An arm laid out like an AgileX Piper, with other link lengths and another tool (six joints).
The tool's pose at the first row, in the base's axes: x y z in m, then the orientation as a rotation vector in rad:
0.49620 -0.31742 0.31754 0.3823 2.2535 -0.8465
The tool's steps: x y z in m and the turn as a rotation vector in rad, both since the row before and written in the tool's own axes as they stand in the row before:
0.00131 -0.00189 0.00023 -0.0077 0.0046 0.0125
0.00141 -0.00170 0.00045 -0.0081 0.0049 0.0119
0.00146 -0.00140 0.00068 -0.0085 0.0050 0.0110
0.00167 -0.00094 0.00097 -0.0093 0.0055 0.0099
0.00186 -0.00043 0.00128 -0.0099 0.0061 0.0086
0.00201 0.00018 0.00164 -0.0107 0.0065 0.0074
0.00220 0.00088 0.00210 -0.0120 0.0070 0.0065
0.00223 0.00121 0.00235 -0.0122 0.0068 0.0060
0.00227 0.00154 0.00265 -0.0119 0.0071 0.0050
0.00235 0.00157 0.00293 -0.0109 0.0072 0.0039
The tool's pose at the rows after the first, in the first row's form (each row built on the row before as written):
0.49447 -0.31894 0.31738 0.3948 2.2557 -0.8311
0.49286 -0.32045 0.31691 0.4065 2.2584 -0.8155
0.49148 -0.32187 0.31612 0.4171 2.2616 -0.7998
0.49032 -0.32310 0.31479 0.4263 2.2658 -0.7837
0.48944 -0.32410 0.31292 0.4341 2.2711 -0.7675
0.48894 -0.32482 0.31047 0.4404 2.2774 -0.7509
0.48889 -0.32523 0.30733 0.4453 2.2848 -0.7332
0.48911 -0.32549 0.30389 0.4494 2.2921 -0.7154
0.48961 -0.32561 0.30011 0.4527 2.2999 -0.6984
0.49021 -0.32581 0.29609 0.4552 2.3079 -0.6831

